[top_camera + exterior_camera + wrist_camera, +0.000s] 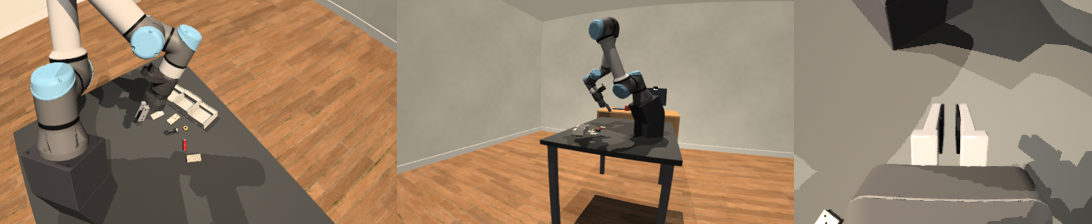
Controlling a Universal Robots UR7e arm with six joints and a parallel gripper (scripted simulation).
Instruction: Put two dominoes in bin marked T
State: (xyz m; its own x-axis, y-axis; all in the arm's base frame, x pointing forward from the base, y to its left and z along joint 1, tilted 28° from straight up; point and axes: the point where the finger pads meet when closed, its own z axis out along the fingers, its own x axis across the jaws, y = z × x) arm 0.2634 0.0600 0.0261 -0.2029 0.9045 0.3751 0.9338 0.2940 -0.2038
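My hand is 15 cm short of the yellow nut and 18 cm above it. The rest, counted from my hand: black cylinder 9 cm ahead, 1 cm to the left, 18 cm below; red cylinder 11 cm ahead, 7 cm to the right, 18 cm below.
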